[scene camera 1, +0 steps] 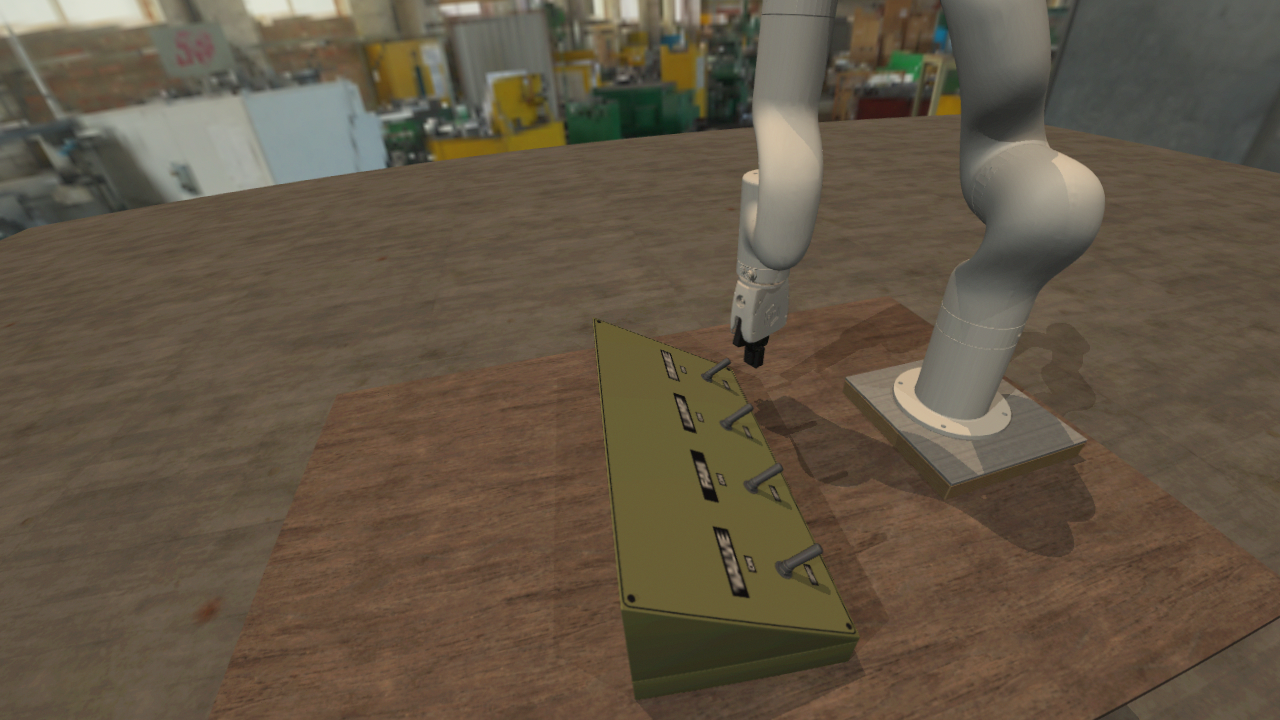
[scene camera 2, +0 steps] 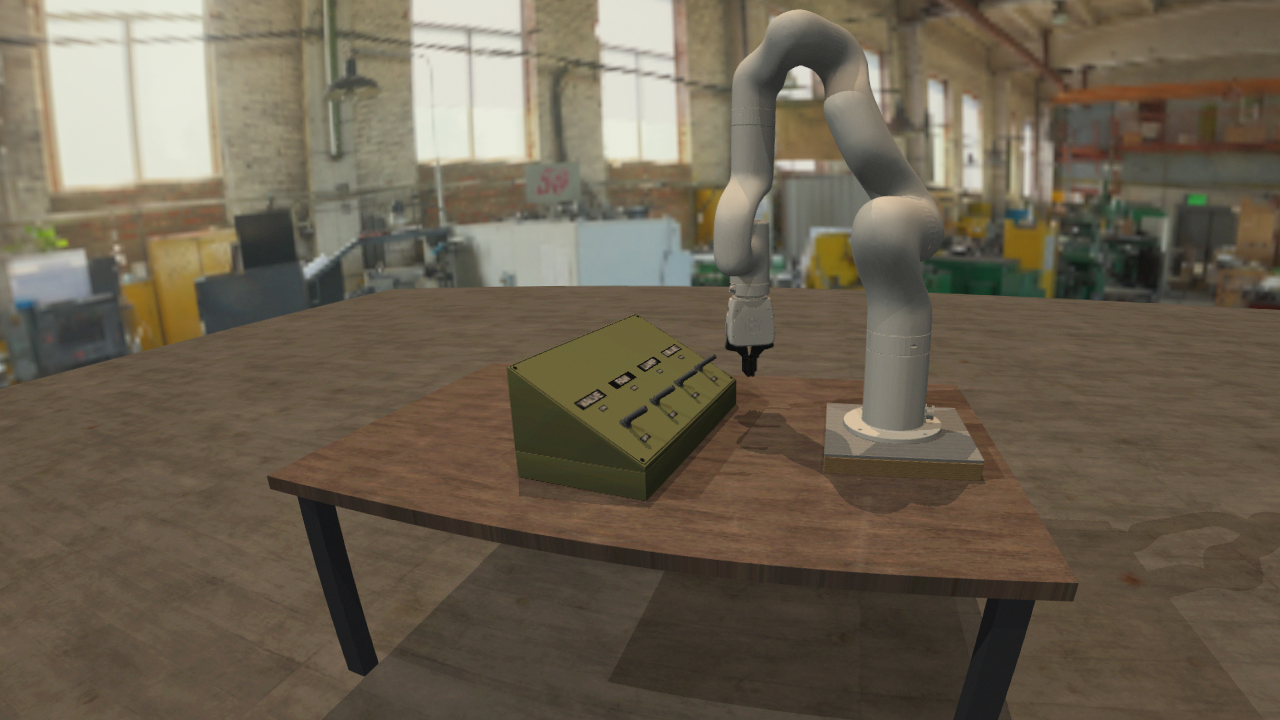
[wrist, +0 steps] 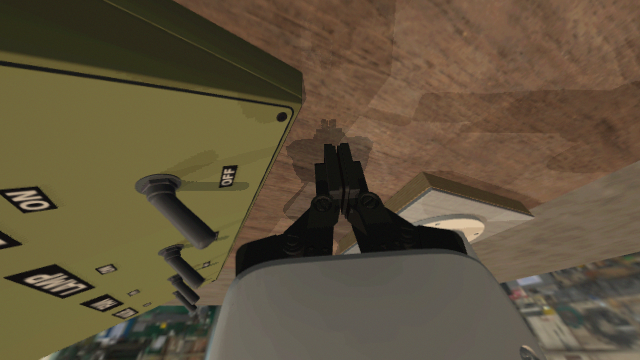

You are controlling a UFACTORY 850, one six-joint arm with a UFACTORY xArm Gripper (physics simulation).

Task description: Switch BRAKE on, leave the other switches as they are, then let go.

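Note:
An olive sloped panel bears a row of switches. The BRAKE switch is at the far end in both scene views and nearest in the wrist view; its lever leans to the OFF side. The LAMP switch, the FAN switch and the VALVE switch lean the same way. My gripper is shut and empty, beside the panel's low edge near the BRAKE lever, apart from it.
The panel stands on a brown wooden table. The arm's base plate is to the right of the panel in both scene views, across a gap from its low edge.

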